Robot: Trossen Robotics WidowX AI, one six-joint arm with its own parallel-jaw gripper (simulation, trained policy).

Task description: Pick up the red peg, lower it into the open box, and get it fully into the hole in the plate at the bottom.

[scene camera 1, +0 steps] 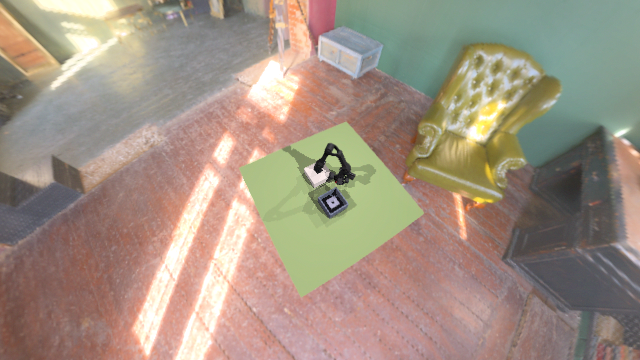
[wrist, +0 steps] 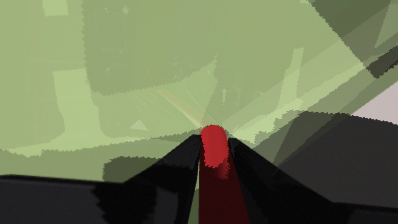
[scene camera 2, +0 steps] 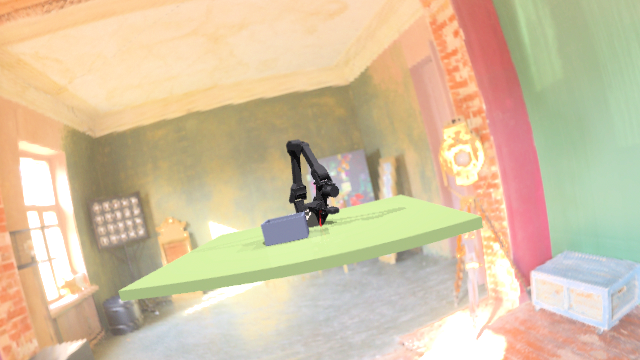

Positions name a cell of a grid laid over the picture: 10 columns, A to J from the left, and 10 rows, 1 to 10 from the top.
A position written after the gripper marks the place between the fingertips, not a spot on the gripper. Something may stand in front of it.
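Observation:
A grey box (scene camera 2: E7) is part of the scene, though in the wrist view the box is out of frame. With it there is the gripper (wrist: F7).

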